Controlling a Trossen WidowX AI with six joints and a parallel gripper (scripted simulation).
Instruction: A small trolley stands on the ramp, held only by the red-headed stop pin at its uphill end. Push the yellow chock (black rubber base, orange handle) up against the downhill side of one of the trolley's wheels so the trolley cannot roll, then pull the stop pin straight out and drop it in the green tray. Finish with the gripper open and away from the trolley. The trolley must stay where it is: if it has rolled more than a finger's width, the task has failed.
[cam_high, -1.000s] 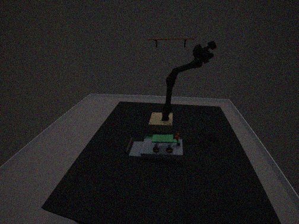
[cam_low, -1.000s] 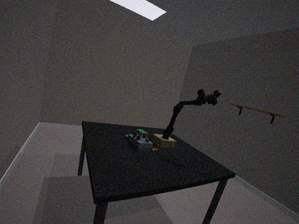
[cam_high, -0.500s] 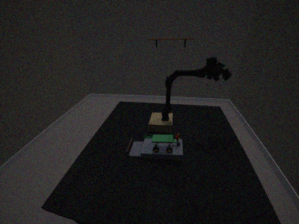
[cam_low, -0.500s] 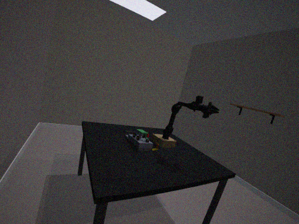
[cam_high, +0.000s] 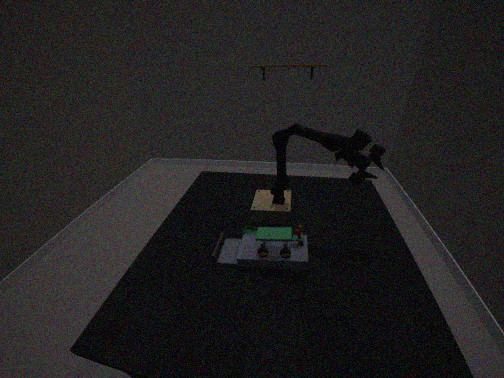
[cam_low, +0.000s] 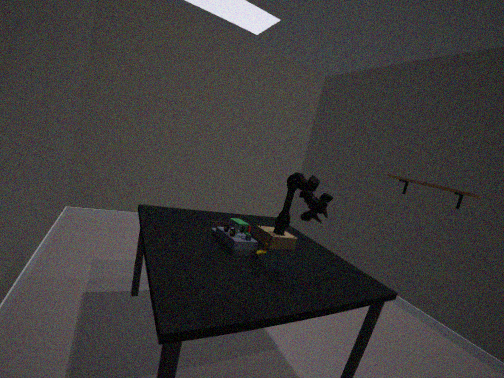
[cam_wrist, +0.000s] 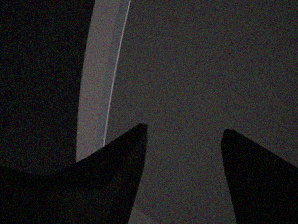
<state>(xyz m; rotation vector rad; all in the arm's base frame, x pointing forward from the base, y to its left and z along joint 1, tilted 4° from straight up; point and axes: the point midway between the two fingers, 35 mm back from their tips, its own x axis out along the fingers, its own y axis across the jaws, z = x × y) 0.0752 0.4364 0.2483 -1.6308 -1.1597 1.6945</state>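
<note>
Now: gripper tip 12 cm short of the yellow chock, 31 cm to the left of it and 32 cm above it. Round my gripper tip: trolley (26 cm ahead, 41 cm to the right, 23 cm below); red-headed stop pin (23 cm ahead, 32 cm to the right, 21 cm below).
</note>
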